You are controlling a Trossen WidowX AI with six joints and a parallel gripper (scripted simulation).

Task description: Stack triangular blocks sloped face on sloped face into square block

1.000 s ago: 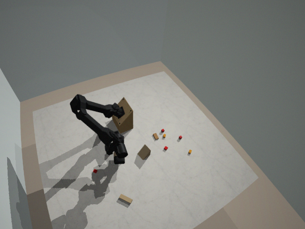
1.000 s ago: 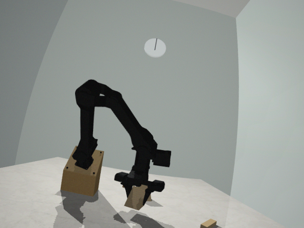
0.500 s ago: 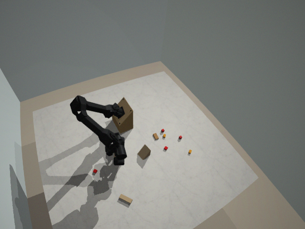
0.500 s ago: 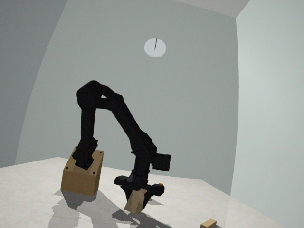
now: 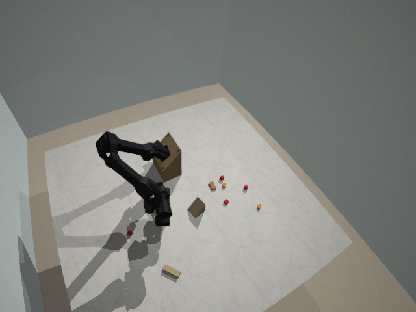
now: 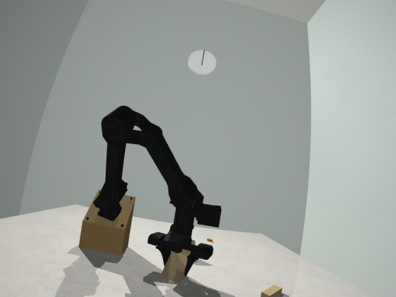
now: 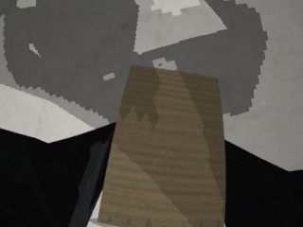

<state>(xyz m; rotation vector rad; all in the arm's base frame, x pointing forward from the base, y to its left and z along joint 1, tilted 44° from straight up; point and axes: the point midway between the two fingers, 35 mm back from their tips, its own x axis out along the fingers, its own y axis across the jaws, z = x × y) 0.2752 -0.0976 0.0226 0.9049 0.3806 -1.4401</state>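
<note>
Now: gripper tip 1 cm below the triangular block. Round my gripper tip: flat tan block (27 cm ahead, 5 cm to the right).
</note>
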